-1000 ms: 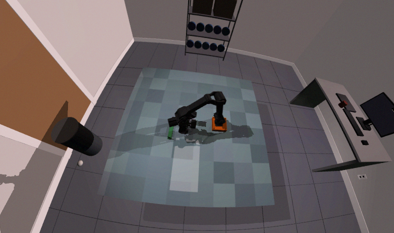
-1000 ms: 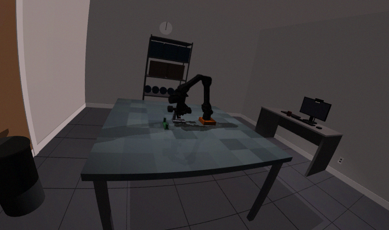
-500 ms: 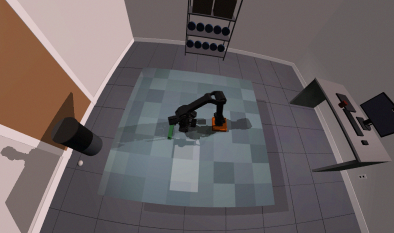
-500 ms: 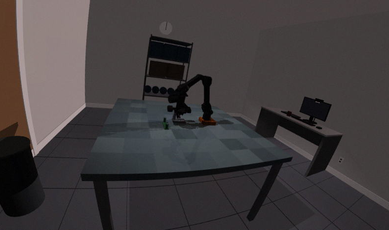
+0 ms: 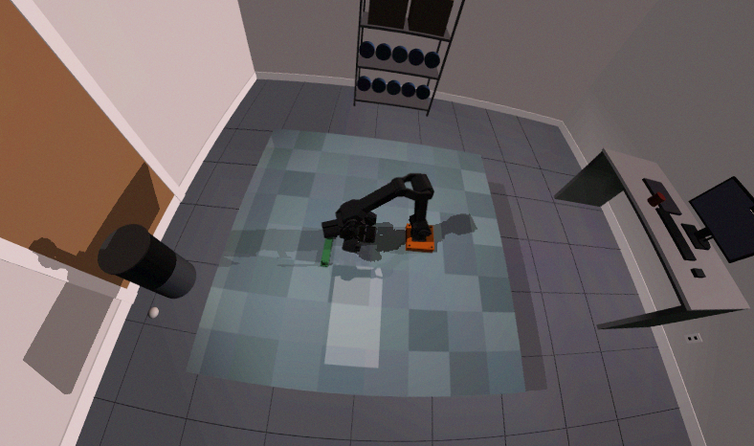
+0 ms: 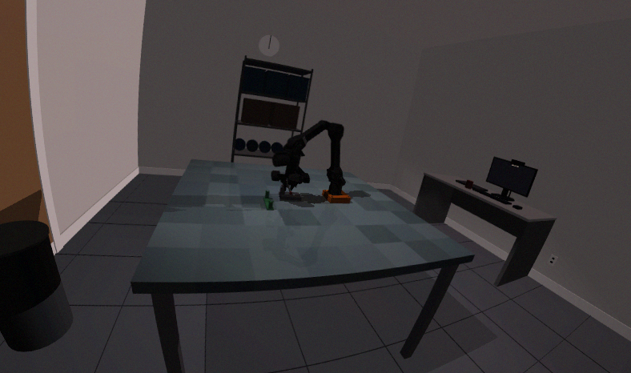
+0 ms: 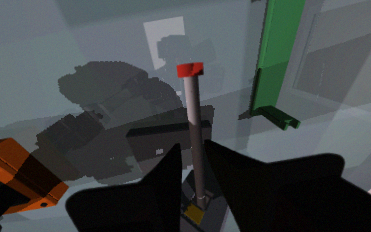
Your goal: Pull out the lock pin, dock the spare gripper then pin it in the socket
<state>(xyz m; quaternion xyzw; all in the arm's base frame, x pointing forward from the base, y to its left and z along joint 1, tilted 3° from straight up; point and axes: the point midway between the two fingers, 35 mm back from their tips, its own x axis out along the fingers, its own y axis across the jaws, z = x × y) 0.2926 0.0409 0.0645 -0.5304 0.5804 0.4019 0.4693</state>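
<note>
The grey mount is 4 cm to the right of my gripper tip and 1 cm behind it. From my gripper tip the other things lie so: green bracket 11 cm ahead, 6 cm to the left, 3 cm below; spare gripper 7 cm above, 4 cm to the right, 3 cm behind.
</note>
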